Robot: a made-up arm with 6 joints.
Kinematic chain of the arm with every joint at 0, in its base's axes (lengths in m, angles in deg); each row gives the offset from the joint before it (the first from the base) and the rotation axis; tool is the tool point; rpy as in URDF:
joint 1: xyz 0 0 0.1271 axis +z
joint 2: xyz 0 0 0 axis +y
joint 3: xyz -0.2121 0 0.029 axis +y
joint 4: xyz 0.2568 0 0.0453 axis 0.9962 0 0.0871
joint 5: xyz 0 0 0 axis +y
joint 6: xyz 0.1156 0 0.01 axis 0.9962 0 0.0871
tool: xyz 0 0 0 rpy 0 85 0
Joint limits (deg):
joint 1: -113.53..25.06
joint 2: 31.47..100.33
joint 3: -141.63..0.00
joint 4: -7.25..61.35
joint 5: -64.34..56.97
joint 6: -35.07..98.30
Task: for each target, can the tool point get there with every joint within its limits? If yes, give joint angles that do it. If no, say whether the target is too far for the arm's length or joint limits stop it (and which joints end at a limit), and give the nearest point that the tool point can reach.
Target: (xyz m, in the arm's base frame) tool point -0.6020 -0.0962 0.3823
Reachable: no: too far | nearest point -0.4076 -0.0651 0.4891 | short by 0.224 m
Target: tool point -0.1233 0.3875 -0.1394
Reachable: no: joint limits stop it (at a limit: joint 1, joint 2, joint 4, joint 5) | nearest point 0.0153 0.1015 0.0069 | short by 0.350 m
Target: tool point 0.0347 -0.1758 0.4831
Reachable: yes | joints -95.60 44.34 -73.82 52.19 34.27 -22.75
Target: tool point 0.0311 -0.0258 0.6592
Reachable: yes | joints -93.61 55.71 -125.52 33.91 30.27 71.53
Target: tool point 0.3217 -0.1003 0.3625
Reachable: yes | joints -14.95 73.63 -60.23 14.27 -29.09 38.47
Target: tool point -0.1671 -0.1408 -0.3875
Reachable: no: joint limits stop it (at a limit: joint 1, joint 2, joint 4) | nearest point -0.0739 -0.1128 -0.0380 | short by 0.363 m
